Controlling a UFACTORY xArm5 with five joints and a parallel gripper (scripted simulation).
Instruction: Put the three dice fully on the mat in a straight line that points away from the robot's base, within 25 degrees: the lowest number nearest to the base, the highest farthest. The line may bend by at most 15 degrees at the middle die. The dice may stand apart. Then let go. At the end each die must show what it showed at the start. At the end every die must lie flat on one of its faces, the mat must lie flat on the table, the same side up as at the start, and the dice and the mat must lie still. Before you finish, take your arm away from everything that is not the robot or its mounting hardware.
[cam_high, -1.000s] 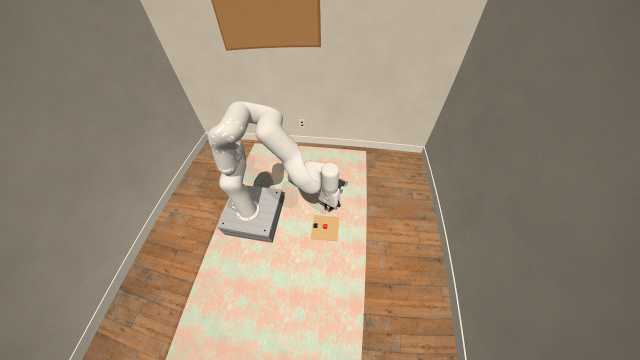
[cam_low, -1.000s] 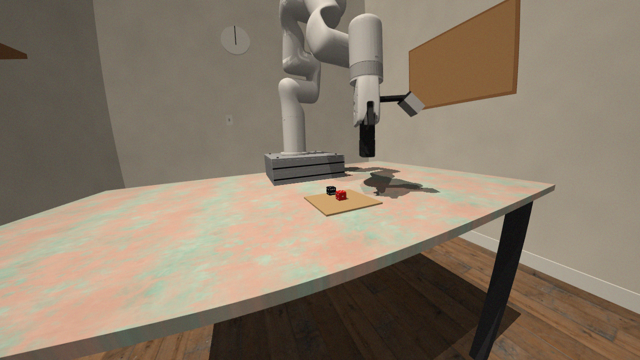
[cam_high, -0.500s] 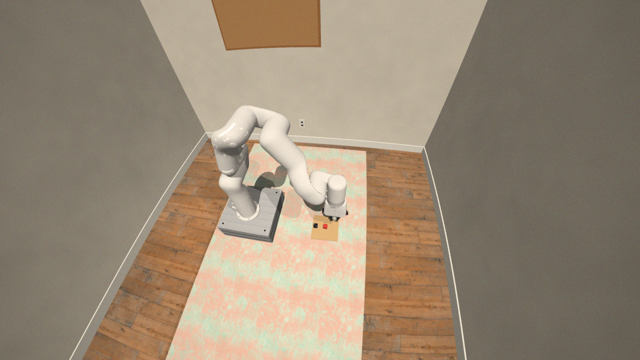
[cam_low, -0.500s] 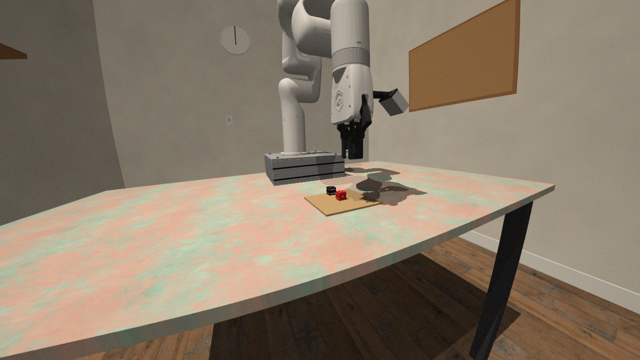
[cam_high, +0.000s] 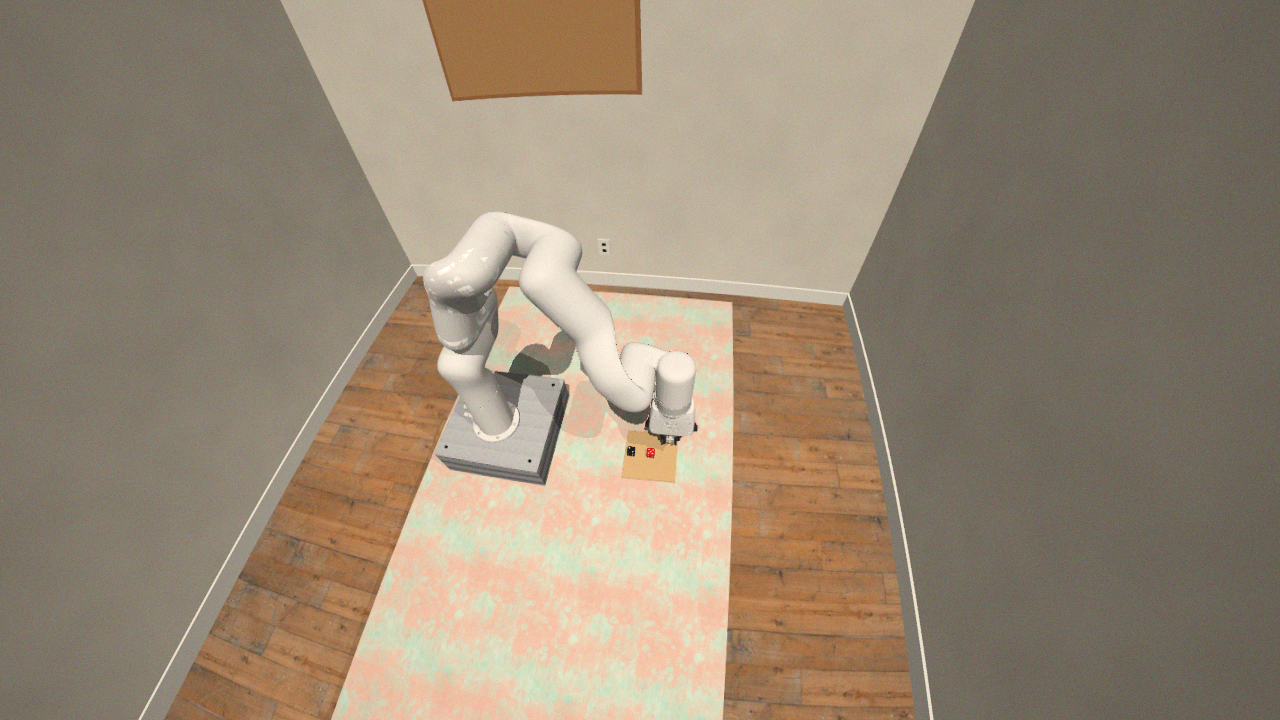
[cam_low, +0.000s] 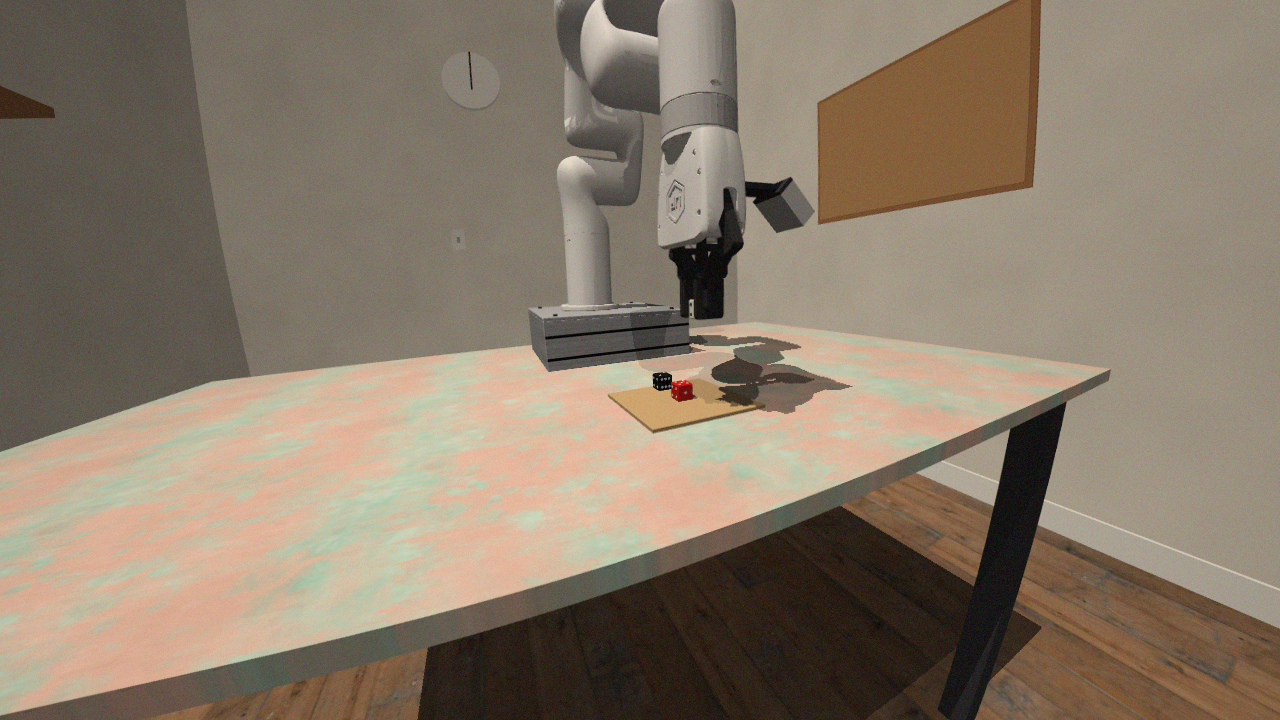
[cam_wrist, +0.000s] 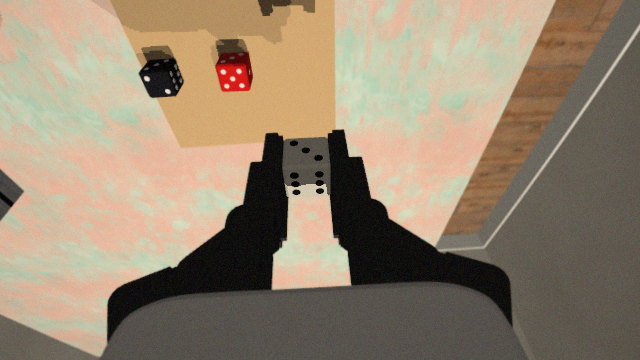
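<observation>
My gripper is now 11 cm above the red die and 5 cm past it. Also, from my hand: black die (11 cm below, 10 cm behind, 1 cm to the right); then white die (1 cm below); then tan mat (12 cm below, 5 cm behind, 1 cm to the right).
</observation>
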